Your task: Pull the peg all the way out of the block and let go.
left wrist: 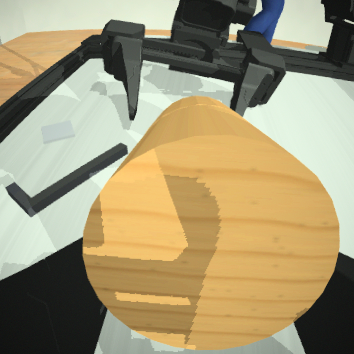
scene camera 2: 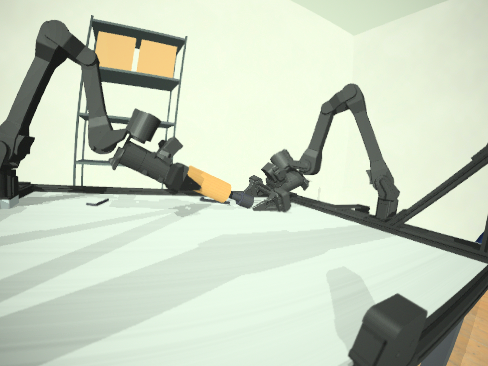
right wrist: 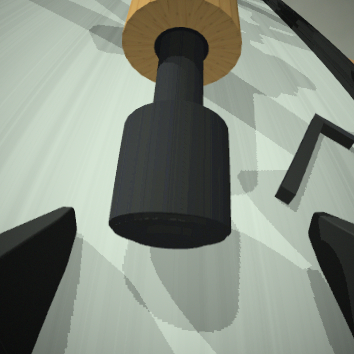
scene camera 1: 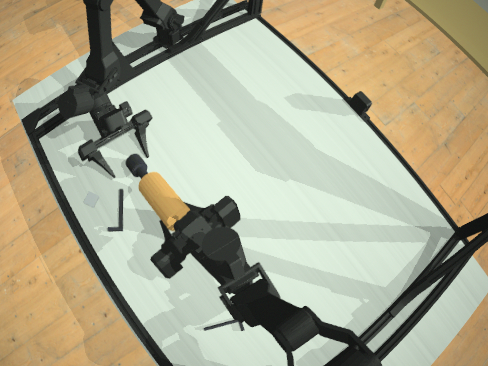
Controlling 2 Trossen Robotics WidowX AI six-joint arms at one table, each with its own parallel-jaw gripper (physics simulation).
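Frame: origin at the left arm's base, x ahead, y left, z up, level; centimetres.
Where they show: left gripper, fingertip midpoint: (left wrist: 197,237) (scene camera 2: 196,186) (scene camera 1: 171,212); right gripper, fingertip midpoint: (scene camera 2: 245,203) (right wrist: 196,222) (scene camera 1: 131,167); right arm's base, link origin: (left wrist: 340,59) (scene camera 2: 384,219) (scene camera 1: 168,38).
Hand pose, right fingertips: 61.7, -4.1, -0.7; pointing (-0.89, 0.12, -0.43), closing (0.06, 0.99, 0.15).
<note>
After its pixels a point has its place, as x, y, z.
The orange wooden block (scene camera 1: 162,196) @(48.3, -4.4, 7.8) (scene camera 2: 212,186) @(49.1, -7.3, 4.6) (left wrist: 215,225) @(43.4, -4.1, 7.7) (right wrist: 137,50) @(54.0, -6.8, 2.0) is a cylinder held tilted above the table. The dark peg (scene camera 1: 136,165) @(59.5, -4.9, 2.8) (scene camera 2: 243,199) @(59.1, -6.9, 1.1) (right wrist: 172,165) @(61.8, -5.5, 2.1) has its thin shaft in the block's lower end; its wide head and a short stretch of shaft stick out. The block hides the peg in the left wrist view. My left gripper (scene camera 1: 176,216) @(45.9, -4.2, 4.0) (scene camera 2: 192,182) @(45.9, -4.2, 4.0) is shut on the block near its upper end. My right gripper (scene camera 1: 131,166) @(61.7, -4.1, -0.7) (left wrist: 181,127) @(61.7, -4.1, -0.7) (right wrist: 196,222) @(61.7, -4.1, -0.7) is open, its fingers apart on either side of the peg's head, not touching it.
A black L-shaped bar (scene camera 1: 120,210) @(55.3, 3.9, -1.1) (left wrist: 75,177) @(54.9, 3.7, -1.2) (right wrist: 305,155) @(56.6, 3.0, -1.1) lies beside the block. A small pale square (scene camera 1: 91,199) @(62.3, 7.9, -1.6) (left wrist: 58,132) @(61.9, 7.6, -1.6) lies near it. Another black bar (scene camera 1: 222,325) @(22.8, 3.1, -1.3) (scene camera 2: 97,202) @(21.8, 0.1, -1.3) lies by the left arm. A dark frame (scene camera 1: 305,55) edges the table.
</note>
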